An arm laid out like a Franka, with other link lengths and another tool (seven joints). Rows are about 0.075 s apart.
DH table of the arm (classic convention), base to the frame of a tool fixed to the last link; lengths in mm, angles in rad. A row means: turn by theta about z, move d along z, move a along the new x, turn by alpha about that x. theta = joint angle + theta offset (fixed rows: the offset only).
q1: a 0  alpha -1.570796  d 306.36  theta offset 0
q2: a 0  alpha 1.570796  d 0  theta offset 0
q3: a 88.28  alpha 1.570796  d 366.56  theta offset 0
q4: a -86.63  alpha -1.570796  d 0  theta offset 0
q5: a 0  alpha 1.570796  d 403.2  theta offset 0
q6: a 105.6  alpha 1.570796  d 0  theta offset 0
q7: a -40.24  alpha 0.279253  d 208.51  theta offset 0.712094
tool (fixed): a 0  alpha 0  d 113.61  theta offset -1.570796
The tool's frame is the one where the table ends.
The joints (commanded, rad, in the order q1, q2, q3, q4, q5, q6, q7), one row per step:
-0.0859, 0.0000, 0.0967, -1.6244, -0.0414, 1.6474, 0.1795
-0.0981, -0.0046, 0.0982, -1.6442, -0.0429, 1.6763, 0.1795
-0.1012, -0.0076, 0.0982, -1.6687, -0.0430, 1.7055, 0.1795
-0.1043, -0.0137, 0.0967, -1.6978, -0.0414, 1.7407, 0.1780
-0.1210, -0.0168, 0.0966, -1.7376, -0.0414, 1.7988, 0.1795
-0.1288, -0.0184, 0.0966, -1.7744, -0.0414, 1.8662, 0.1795
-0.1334, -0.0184, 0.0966, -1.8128, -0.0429, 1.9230, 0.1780
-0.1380, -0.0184, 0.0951, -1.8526, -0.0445, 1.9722, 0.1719
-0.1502, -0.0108, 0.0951, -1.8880, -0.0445, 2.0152, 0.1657
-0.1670, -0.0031, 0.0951, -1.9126, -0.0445, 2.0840, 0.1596
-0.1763, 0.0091, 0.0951, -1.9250, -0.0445, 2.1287, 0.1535
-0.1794, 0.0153, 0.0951, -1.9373, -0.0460, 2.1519, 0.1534
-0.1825, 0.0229, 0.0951, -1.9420, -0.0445, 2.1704, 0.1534
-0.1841, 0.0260, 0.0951, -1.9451, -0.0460, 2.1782, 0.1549
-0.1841, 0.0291, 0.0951, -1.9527, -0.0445, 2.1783, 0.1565
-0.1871, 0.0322, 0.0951, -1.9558, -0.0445, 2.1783, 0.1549
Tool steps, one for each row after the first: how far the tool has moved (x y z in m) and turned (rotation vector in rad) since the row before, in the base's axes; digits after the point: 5 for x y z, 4 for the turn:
0.00397, -0.00675, -0.00432, -0.0018, -0.0137, -0.0094
0.00255, -0.00173, -0.00765, -0.0003, -0.0077, -0.0018
0.00266, -0.00209, -0.00743, 0.0010, -0.0121, -0.0018
0.00720, -0.01011, -0.01215, -0.0002, -0.0214, -0.0159
0.01003, -0.00468, -0.01007, -0.0006, -0.0321, -0.0050
0.00561, -0.00307, -0.01329, -0.0018, -0.0182, -0.0004
0.00199, -0.00397, -0.01512, -0.0022, -0.0090, 0.0024
0.00122, -0.00751, -0.01829, 0.0004, 0.0003, -0.0042
0.01185, -0.01095, -0.00834, -0.0015, -0.0362, -0.0078
0.00852, -0.00632, -0.00789, -0.0008, -0.0199, -0.0015
0.00229, -0.00230, -0.00734, -0.0008, -0.0046, -0.0015
0.00367, -0.00185, -0.00458, 0.0019, -0.0064, -0.0029
0.00111, -0.00138, -0.00257, -0.0008, -0.0016, -0.0022
-0.00268, 0.00057, -0.00628, 0.0029, 0.0103, -0.0021
-0.00134, -0.00188, -0.00381, 0.0006, 0.0062, -0.0014

